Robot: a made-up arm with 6 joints. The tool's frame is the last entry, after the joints.
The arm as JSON. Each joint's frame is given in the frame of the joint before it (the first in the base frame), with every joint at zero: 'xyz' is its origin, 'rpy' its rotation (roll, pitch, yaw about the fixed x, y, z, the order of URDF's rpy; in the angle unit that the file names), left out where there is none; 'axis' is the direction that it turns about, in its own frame. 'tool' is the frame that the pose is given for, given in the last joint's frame.
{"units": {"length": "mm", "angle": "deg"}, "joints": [
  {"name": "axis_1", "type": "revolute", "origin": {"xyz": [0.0, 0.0, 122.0], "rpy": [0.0, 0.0, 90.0]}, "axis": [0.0, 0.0, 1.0]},
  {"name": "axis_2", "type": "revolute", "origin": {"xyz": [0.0, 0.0, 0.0], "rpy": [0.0, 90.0, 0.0]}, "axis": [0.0, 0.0, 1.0]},
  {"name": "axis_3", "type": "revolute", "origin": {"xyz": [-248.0, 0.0, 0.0], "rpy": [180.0, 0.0, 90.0]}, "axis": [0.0, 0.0, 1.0]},
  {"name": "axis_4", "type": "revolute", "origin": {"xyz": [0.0, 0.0, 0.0], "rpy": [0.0, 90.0, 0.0]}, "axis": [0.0, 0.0, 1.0]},
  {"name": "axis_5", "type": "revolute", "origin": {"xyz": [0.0, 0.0, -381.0], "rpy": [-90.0, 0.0, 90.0]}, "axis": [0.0, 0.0, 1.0]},
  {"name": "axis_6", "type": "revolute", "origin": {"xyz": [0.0, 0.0, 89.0], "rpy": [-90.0, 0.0, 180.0]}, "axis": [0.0, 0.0, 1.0]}
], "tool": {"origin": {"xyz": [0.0, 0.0, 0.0], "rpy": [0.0, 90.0, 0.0]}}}
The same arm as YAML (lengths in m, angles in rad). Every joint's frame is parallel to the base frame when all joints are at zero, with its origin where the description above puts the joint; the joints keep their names.
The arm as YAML. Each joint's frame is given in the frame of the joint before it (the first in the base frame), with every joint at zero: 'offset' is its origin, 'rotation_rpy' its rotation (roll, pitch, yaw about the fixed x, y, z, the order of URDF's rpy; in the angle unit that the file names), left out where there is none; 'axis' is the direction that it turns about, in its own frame. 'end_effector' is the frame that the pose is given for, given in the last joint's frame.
length_unit: m
angle_unit: rad
chain:
  - id: axis_1
    offset: [0.0, 0.0, 0.122]
    axis: [0.0, 0.0, 1.0]
  - id: axis_2
    offset: [0.0, 0.0, 0.0]
    axis: [0.0, 1.0, 0.0]
  - id: axis_3
    offset: [0.0, 0.0, 0.248]
    axis: [0.0, -1.0, 0.0]
  - id: axis_4
    offset: [0.0, 0.0, 0.0]
    axis: [-1.0, 0.0, 0.0]
  - id: axis_5
    offset: [0.381, 0.0, 0.0]
    axis: [0.0, -1.0, 0.0]
  - id: axis_6
    offset: [0.0, -0.089, 0.0]
    axis: [-1.0, 0.0, 0.0]
end_effector:
  offset: [0.0, 0.0, 0.0]

